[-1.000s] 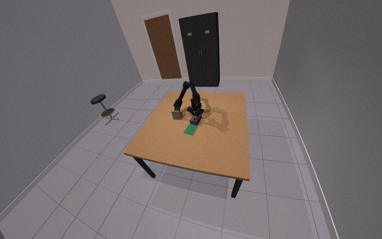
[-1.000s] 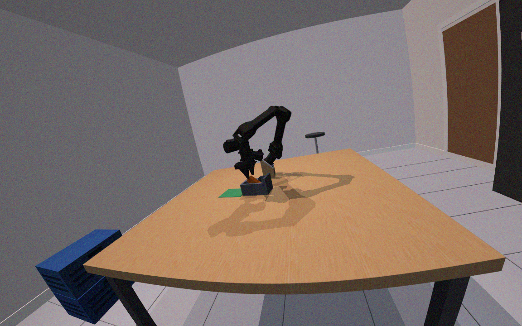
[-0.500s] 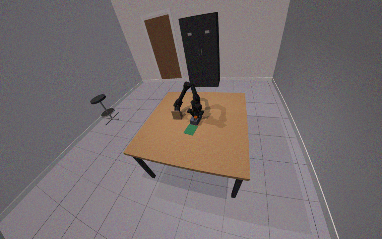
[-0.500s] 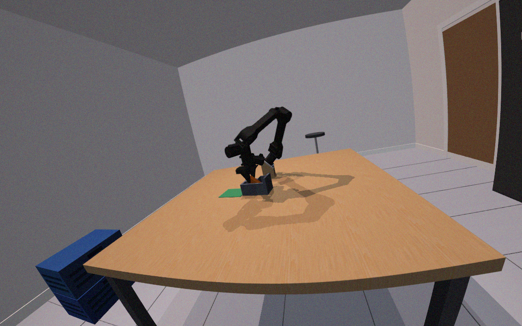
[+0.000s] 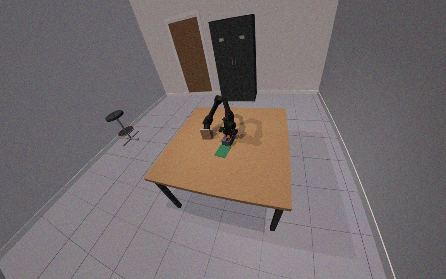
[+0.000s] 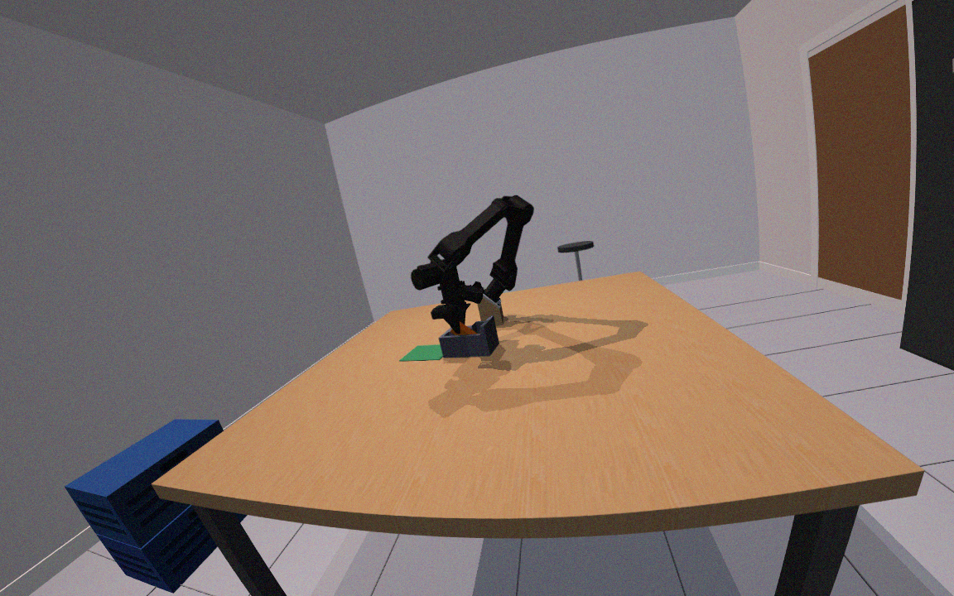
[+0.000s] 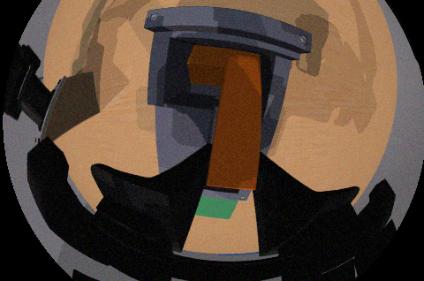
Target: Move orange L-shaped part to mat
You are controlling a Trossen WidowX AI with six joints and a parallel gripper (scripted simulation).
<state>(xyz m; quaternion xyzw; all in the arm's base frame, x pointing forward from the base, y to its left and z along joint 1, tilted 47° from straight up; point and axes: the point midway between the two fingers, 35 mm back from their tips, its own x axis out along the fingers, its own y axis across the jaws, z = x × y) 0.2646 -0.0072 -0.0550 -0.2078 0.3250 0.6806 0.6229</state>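
The green mat lies 3 cm behind my gripper tip, 14 cm to the right of it and 8 cm below it. The rest, counted from my gripper tip: orange L-shaped part (1 cm behind, 4 cm to the left, 3 cm below).
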